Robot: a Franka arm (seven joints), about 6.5 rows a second.
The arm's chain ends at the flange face. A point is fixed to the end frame.
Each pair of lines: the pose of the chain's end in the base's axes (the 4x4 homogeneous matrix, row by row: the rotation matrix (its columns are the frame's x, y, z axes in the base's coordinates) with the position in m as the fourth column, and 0 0 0 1 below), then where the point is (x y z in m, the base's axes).
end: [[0.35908, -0.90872, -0.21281, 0.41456], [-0.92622, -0.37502, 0.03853, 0.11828], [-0.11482, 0.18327, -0.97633, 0.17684], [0, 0, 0, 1]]
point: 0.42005 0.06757 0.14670
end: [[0.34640, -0.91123, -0.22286, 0.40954], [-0.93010, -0.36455, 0.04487, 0.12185], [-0.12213, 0.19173, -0.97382, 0.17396], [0, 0, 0, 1]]
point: 0.41408 0.07119 0.14358
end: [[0.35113, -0.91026, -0.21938, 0.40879], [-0.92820, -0.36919, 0.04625, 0.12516], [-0.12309, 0.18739, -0.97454, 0.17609], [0, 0, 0, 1]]
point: 0.41368 0.07460 0.14560
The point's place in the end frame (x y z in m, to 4 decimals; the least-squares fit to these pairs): 0.0524 0.0085 0.0263
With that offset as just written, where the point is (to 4 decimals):
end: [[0.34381, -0.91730, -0.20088, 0.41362], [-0.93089, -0.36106, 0.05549, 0.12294], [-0.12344, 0.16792, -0.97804, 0.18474], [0, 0, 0, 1]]
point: 0.4186 0.0726 0.1540
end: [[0.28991, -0.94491, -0.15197, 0.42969], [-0.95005, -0.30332, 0.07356, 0.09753], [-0.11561, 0.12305, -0.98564, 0.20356], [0, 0, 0, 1]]
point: 0.4329 0.0471 0.1726
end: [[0.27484, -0.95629, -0.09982, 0.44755], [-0.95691, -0.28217, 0.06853, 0.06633], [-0.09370, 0.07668, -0.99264, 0.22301], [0, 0, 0, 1]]
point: 0.4512 0.0156 0.1926
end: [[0.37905, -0.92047, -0.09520, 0.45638], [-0.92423, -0.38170, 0.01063, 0.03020], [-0.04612, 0.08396, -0.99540, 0.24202], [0, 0, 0, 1]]
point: 0.4659 -0.0212 0.2141
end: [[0.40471, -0.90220, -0.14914, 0.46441], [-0.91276, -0.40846, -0.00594, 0.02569], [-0.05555, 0.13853, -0.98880, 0.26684], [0, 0, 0, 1]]
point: 0.4740 -0.0258 0.2391
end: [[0.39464, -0.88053, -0.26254, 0.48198], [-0.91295, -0.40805, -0.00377, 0.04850], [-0.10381, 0.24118, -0.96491, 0.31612], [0, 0, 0, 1]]
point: 0.4883 -0.0029 0.2874
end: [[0.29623, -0.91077, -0.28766, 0.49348], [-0.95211, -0.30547, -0.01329, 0.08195], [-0.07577, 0.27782, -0.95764, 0.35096], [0, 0, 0, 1]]
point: 0.4937 0.0291 0.3242
